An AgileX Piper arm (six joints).
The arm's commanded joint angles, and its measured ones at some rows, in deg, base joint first. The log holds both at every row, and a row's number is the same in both.
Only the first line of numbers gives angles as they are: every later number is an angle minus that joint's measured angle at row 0.
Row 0, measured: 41.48 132.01 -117.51 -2.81 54.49 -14.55
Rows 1 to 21, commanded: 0.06 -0.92 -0.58 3.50 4.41 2.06; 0.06 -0.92 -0.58 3.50 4.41 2.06; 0.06 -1.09 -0.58 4.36 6.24 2.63; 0.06 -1.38 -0.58 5.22 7.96 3.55; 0.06 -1.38 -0.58 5.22 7.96 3.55; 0.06 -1.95 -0.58 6.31 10.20 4.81; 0.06 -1.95 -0.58 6.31 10.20 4.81; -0.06 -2.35 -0.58 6.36 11.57 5.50; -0.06 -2.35 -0.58 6.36 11.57 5.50; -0.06 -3.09 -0.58 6.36 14.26 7.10; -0.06 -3.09 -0.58 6.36 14.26 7.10; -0.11 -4.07 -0.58 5.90 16.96 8.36; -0.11 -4.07 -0.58 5.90 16.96 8.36; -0.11 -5.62 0.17 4.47 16.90 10.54; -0.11 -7.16 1.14 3.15 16.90 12.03; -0.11 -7.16 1.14 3.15 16.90 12.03; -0.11 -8.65 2.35 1.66 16.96 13.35; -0.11 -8.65 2.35 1.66 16.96 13.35; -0.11 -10.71 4.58 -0.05 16.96 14.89; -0.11 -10.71 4.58 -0.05 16.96 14.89; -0.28 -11.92 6.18 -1.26 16.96 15.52
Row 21, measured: 0.00 -9.05 3.03 1.49 14.90 13.17
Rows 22 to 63, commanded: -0.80 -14.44 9.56 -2.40 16.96 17.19; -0.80 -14.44 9.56 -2.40 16.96 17.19; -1.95 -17.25 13.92 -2.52 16.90 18.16; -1.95 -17.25 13.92 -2.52 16.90 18.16; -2.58 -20.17 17.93 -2.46 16.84 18.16; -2.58 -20.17 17.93 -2.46 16.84 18.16; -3.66 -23.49 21.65 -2.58 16.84 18.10; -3.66 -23.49 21.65 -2.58 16.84 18.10; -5.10 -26.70 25.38 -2.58 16.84 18.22; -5.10 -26.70 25.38 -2.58 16.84 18.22; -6.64 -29.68 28.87 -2.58 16.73 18.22; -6.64 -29.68 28.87 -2.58 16.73 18.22; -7.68 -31.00 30.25 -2.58 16.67 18.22; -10.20 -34.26 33.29 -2.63 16.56 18.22; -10.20 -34.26 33.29 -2.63 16.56 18.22; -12.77 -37.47 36.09 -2.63 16.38 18.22; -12.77 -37.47 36.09 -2.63 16.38 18.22; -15.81 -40.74 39.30 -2.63 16.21 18.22; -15.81 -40.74 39.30 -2.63 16.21 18.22; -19.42 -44.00 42.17 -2.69 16.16 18.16; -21.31 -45.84 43.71 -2.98 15.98 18.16; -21.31 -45.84 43.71 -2.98 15.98 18.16; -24.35 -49.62 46.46 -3.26 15.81 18.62; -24.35 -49.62 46.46 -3.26 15.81 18.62; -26.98 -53.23 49.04 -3.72 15.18 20.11; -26.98 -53.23 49.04 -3.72 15.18 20.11; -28.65 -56.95 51.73 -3.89 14.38 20.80; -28.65 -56.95 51.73 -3.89 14.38 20.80; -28.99 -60.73 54.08 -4.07 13.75 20.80; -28.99 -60.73 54.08 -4.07 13.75 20.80; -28.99 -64.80 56.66 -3.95 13.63 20.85; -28.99 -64.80 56.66 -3.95 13.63 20.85; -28.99 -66.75 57.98 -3.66 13.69 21.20; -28.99 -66.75 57.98 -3.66 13.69 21.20; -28.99 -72.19 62.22 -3.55 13.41 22.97; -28.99 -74.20 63.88 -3.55 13.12 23.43; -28.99 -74.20 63.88 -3.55 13.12 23.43; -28.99 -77.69 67.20 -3.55 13.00 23.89; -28.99 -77.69 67.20 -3.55 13.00 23.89; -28.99 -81.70 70.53 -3.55 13.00 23.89; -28.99 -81.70 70.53 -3.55 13.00 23.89; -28.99 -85.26 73.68 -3.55 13.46 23.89
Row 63, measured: -28.59 -81.13 69.95 -3.61 13.41 23.37
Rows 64 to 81, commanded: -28.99 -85.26 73.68 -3.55 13.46 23.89; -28.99 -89.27 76.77 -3.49 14.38 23.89; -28.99 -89.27 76.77 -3.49 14.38 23.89; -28.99 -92.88 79.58 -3.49 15.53 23.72; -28.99 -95.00 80.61 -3.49 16.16 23.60; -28.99 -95.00 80.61 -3.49 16.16 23.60; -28.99 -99.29 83.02 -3.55 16.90 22.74; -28.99 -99.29 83.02 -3.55 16.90 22.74; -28.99 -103.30 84.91 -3.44 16.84 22.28; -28.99 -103.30 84.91 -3.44 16.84 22.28; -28.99 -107.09 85.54 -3.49 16.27 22.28; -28.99 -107.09 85.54 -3.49 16.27 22.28; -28.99 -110.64 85.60 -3.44 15.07 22.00; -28.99 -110.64 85.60 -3.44 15.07 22.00; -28.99 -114.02 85.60 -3.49 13.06 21.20; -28.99 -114.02 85.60 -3.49 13.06 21.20; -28.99 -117.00 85.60 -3.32 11.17 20.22; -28.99 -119.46 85.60 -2.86 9.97 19.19
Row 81, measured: -28.59 -116.48 85.48 -3.38 12.20 21.14
